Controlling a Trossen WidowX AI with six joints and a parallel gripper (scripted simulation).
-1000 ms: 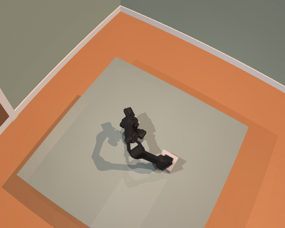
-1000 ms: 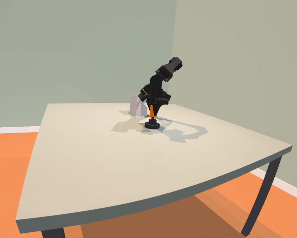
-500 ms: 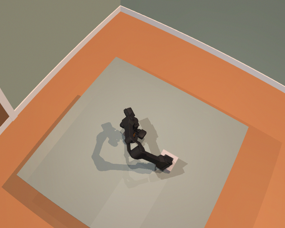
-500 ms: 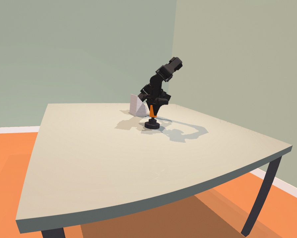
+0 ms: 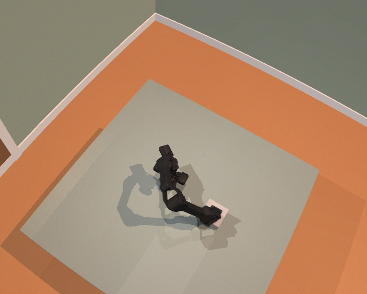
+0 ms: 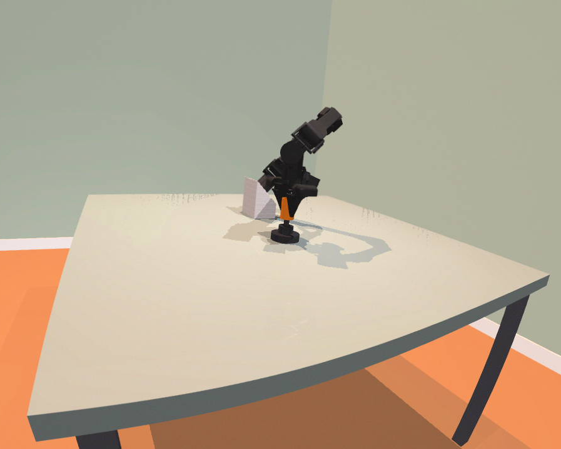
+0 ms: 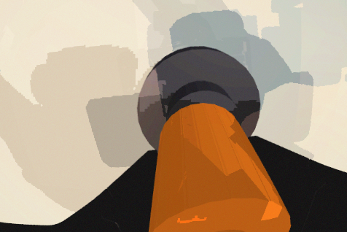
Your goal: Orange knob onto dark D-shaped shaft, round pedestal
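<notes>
Right now my gripper tip is 4 cm above the dark pedestal. Also, from my gripper tip: orange knob 2 cm above.
</notes>
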